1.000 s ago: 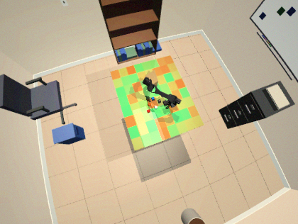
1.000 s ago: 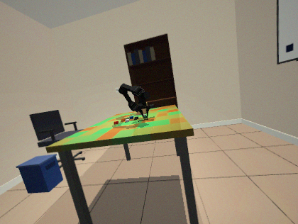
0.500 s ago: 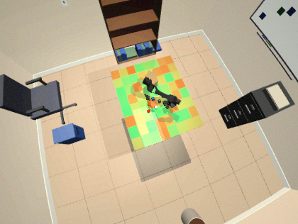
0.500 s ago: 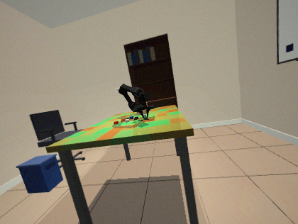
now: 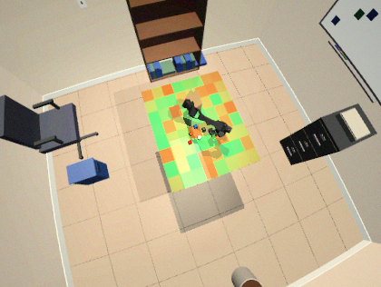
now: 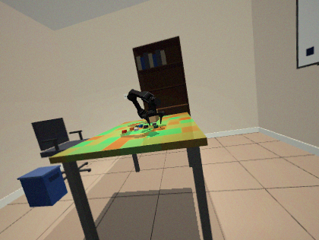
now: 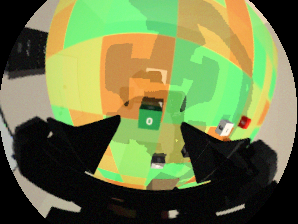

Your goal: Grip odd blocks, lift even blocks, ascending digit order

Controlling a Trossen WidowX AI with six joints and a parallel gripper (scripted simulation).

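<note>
Now: gripper tip 10 mm above the green block. Round my gripper tip: white block 170 mm to the right, 10 mm below, 10 mm ahead; black block 110 mm to the right, 60 mm behind, 10 mm below; grey block 120 mm behind, 50 mm to the right, 10 mm below.
</note>
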